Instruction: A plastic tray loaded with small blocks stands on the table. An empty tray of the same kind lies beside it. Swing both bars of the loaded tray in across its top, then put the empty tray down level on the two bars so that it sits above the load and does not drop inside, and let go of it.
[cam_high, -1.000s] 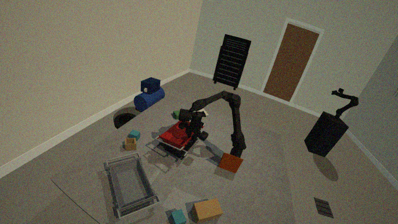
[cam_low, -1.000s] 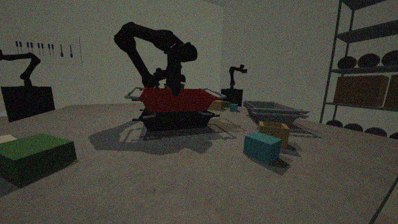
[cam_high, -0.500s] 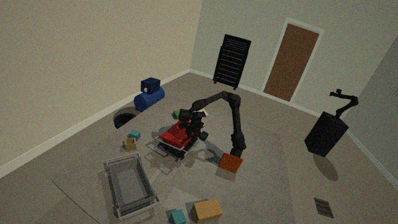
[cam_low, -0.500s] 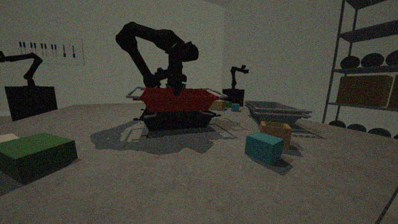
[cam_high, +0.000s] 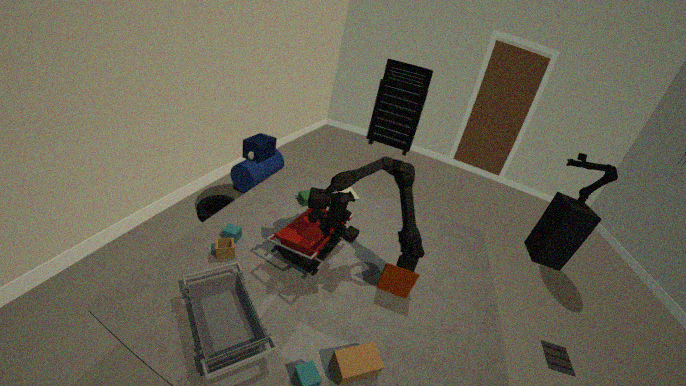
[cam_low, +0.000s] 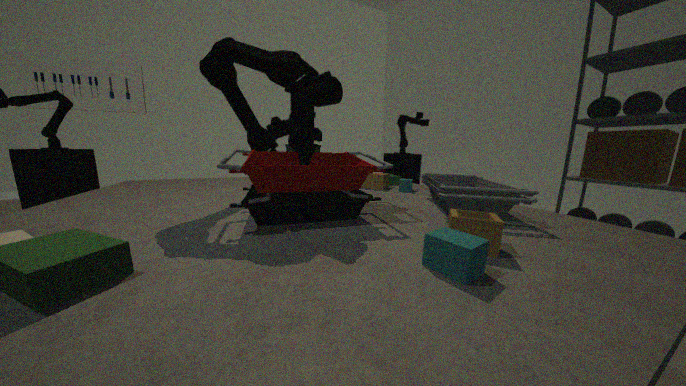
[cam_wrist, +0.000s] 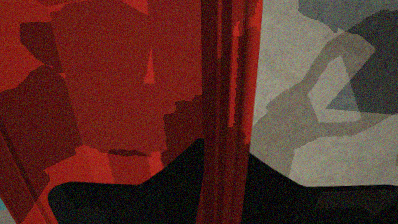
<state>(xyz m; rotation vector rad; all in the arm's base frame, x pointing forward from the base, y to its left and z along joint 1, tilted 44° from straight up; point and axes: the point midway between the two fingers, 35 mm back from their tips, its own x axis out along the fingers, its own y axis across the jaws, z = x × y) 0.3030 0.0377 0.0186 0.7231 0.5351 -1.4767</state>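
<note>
The red tray lies 7 cm ahead of my gripper tip, 2 cm above it and 1 cm to the right of it. From my gripper tip the other things lie so: pale flat card (54 cm to the right, 11 cm ahead, 9 cm below).
</note>
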